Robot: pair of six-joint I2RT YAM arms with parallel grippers.
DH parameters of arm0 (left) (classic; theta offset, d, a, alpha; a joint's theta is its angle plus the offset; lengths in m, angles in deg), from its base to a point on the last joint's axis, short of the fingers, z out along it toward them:
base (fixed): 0 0 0 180
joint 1: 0 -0.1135 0.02 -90
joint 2: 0 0 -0.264 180
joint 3: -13.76 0 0.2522 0
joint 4: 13.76 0 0.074 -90
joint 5: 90 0 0 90
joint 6: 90 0.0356 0 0
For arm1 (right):
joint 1: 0 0.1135 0.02 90
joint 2: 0 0 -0.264 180
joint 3: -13.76 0 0.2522 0
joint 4: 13.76 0 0.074 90
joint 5: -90 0 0 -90
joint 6: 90 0.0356 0 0
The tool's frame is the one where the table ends.
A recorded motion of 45 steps. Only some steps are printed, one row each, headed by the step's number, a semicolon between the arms.
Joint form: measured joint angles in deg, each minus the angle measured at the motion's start. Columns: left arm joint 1, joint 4, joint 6, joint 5, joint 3, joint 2; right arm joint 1, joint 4, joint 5, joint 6, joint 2, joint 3.
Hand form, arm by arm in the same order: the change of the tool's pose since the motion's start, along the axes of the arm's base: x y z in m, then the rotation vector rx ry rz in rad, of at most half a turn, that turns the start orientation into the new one. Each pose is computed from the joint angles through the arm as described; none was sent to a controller.
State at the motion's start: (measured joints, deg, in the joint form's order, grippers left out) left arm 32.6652 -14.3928 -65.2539 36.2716 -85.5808 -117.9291; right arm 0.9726 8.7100 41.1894 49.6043 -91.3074 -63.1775
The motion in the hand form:
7: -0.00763 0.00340 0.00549 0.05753 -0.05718 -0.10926; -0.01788 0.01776 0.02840 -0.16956 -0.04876 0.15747
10: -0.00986 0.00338 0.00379 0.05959 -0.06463 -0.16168; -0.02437 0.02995 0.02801 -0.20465 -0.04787 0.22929
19: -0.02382 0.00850 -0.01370 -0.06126 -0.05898 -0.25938; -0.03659 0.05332 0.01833 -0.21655 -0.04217 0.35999
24: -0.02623 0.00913 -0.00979 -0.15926 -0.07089 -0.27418; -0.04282 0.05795 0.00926 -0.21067 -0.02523 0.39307
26: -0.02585 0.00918 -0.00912 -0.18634 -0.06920 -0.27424; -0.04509 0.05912 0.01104 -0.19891 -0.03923 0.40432
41: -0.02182 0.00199 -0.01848 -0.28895 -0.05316 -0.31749; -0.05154 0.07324 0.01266 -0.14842 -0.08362 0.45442
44: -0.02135 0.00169 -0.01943 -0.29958 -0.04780 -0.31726; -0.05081 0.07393 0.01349 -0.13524 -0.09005 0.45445
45: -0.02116 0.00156 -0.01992 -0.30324 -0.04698 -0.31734; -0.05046 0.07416 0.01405 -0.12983 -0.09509 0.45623
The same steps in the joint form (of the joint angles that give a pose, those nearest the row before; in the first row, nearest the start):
7: -0.11 6.14 8.24 4.44 -0.33 1.66; 3.26 16.09 -1.99 -14.71 3.24 -5.68
10: -0.11 7.21 10.23 7.08 -0.26 1.66; 5.46 19.47 -2.19 -18.29 3.54 -6.08
19: -0.11 -7.28 4.59 14.64 8.22 2.51; 9.71 21.64 -0.70 -22.05 3.83 -4.44
24: -0.11 -18.51 -2.58 16.63 10.69 2.40; 10.67 21.44 0.07 -22.62 4.18 -2.36
26: -0.15 -21.66 -4.94 16.92 11.06 2.08; 10.89 20.89 0.90 -22.60 4.79 -1.94
41: 0.22 -35.26 -14.36 19.41 10.86 -2.23; 13.44 16.66 3.37 -20.72 6.01 -0.07
44: 0.22 -36.63 -15.56 19.41 10.86 -2.64; 13.49 15.69 3.91 -20.02 6.01 0.02
45: 0.22 -37.16 -15.93 19.41 10.86 -2.82; 13.49 15.30 4.22 -19.87 6.01 0.02

